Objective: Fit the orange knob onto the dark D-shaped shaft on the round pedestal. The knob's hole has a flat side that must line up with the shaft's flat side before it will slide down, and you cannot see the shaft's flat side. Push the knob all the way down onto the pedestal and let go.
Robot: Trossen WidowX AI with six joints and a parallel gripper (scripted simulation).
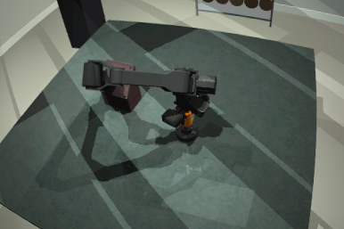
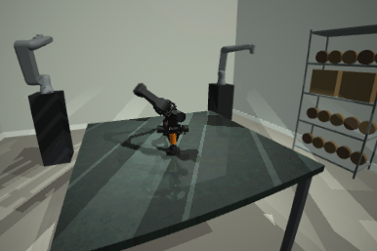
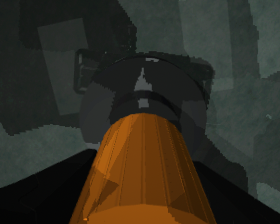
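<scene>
My gripper tip is 20 mm below the orange knob. From my gripper tip the other things lie so: round pedestal 40 mm below.
</scene>
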